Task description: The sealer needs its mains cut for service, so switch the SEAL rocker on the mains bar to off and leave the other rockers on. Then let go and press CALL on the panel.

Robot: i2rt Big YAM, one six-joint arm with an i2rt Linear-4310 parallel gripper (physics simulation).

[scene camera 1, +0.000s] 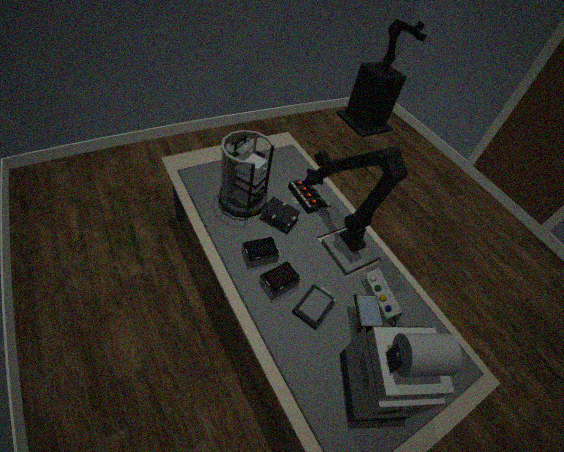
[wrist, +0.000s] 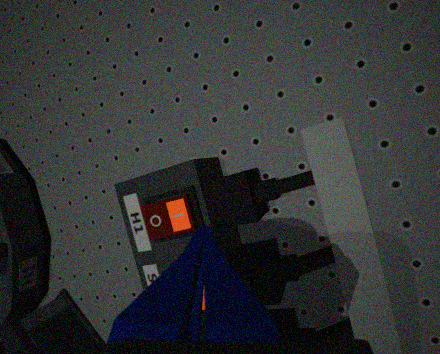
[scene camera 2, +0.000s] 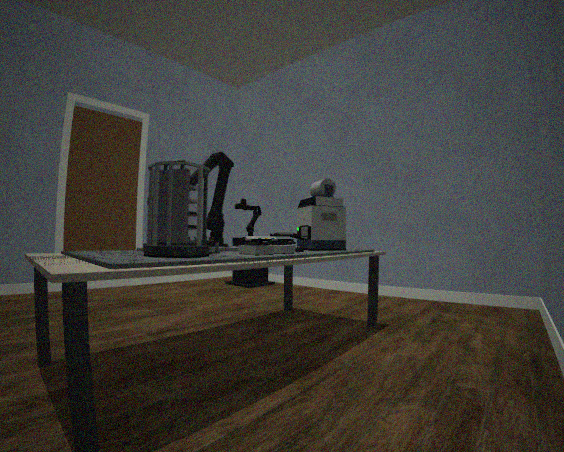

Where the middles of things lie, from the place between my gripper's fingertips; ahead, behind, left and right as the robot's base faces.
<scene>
My hand is 340 mm short of the cylindrical wire rack (scene camera 2: pixel 177 206), 130 mm below it and 40 mm to the left of it.
</scene>
